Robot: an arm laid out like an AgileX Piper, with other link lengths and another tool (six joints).
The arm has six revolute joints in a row. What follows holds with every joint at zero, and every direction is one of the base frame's.
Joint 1 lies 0.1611 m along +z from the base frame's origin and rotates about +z.
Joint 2 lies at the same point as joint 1 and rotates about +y.
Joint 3 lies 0.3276 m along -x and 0.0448 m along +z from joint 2 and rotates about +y.
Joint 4 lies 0.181 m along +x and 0.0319 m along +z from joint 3 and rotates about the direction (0.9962, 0, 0.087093).
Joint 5 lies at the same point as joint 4 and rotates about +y.
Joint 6 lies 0.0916 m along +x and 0.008 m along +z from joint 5 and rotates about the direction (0.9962, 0, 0.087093).
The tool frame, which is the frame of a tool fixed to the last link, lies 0.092 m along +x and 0.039 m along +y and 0.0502 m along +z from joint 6; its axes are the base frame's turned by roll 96.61, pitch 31.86 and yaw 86.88 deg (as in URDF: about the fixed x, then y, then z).
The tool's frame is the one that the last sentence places.
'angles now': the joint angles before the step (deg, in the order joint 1, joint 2, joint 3, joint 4, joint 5, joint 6). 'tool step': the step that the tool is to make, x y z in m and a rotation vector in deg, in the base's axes. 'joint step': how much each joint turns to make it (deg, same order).
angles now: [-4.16 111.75 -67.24 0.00 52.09 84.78]
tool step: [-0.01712 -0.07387 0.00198 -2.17 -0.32 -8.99]
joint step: [-11.45 -0.01 0.00 -2.73 -0.70 -0.71]
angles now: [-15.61 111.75 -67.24 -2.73 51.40 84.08]
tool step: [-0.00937 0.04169 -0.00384 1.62 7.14 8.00]
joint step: [6.27 0.00 0.00 0.12 7.25 -2.08]
